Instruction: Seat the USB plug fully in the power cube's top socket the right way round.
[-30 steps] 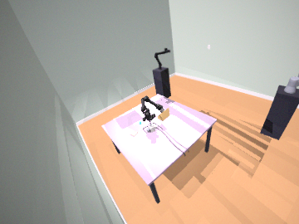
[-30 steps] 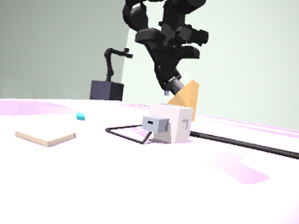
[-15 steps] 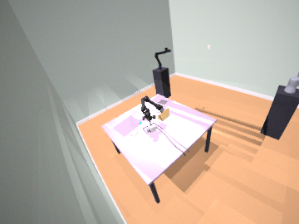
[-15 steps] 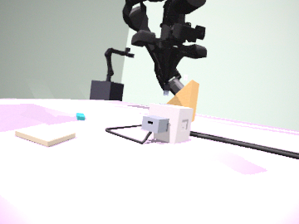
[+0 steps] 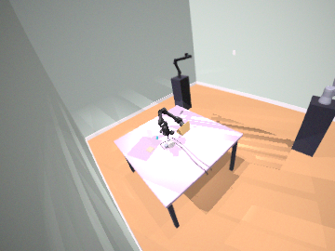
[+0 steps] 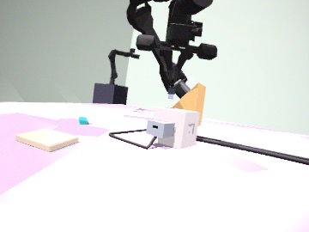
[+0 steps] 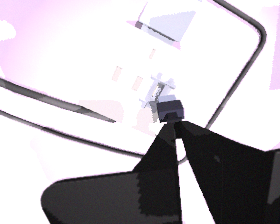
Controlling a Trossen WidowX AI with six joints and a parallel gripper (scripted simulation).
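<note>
Right now the dark USB plug is 2 cm below my gripper tip. The rest, counted from my gripper tip: flat tan slab (23 cm ahead, 14 cm to the right, 13 cm below); then small cyan block (24 cm to the right, 13 cm below, 2 cm ahead).
</note>
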